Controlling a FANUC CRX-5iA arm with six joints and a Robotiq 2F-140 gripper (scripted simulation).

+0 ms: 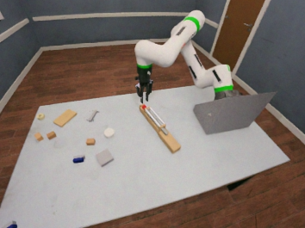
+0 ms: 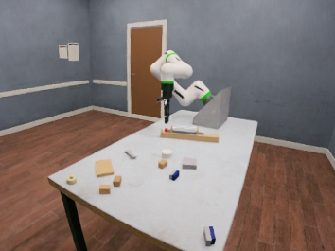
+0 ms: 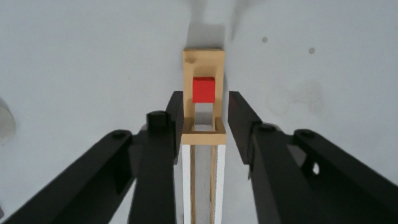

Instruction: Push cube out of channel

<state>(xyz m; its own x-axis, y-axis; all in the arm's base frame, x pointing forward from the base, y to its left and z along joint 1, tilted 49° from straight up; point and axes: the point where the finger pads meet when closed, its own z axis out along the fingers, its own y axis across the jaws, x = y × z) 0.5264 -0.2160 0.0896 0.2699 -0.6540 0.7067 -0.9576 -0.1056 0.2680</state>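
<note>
Right now the red cube is 9 cm below my hand. Round my hand: tan channel: 14 cm to the left, 10 cm below, 4 cm behind; then white disc: 29 cm ahead, 15 cm to the left, 13 cm below; then thin grey stick: 21 cm to the left, 10 cm below, 6 cm behind.
</note>
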